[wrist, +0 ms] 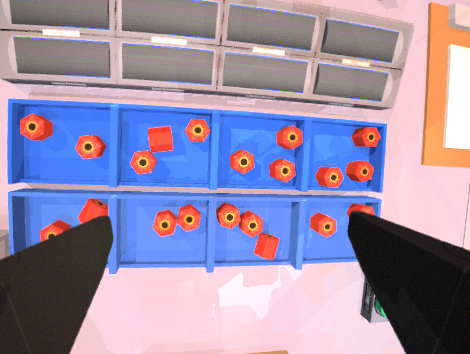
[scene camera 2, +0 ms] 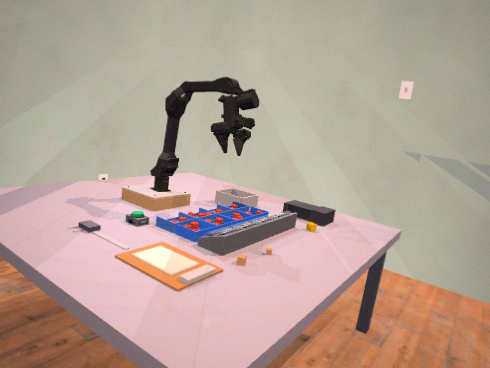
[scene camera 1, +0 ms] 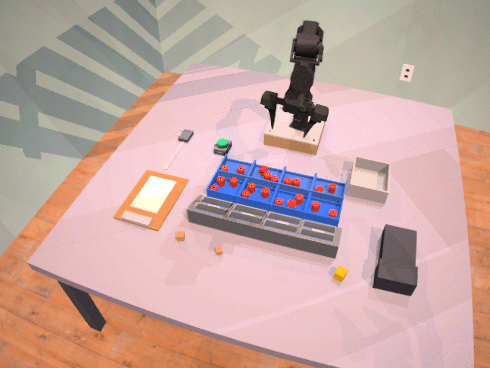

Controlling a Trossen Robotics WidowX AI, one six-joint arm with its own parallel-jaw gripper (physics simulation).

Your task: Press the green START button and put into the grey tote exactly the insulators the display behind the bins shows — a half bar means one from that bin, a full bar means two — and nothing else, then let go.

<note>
My gripper (scene camera 1: 287, 133) is open and holds nothing. I also see a black box (scene camera 1: 396, 271), a grey display bar (scene camera 1: 296, 241) and a grey tote (scene camera 1: 370, 179).
My gripper also shows in the wrist view (wrist: 232, 225) and in scene camera 2 (scene camera 2: 232, 154). The black box also shows in scene camera 2 (scene camera 2: 322, 216). The grey display bar also shows in the wrist view (wrist: 115, 36) and in scene camera 2 (scene camera 2: 220, 244).
</note>
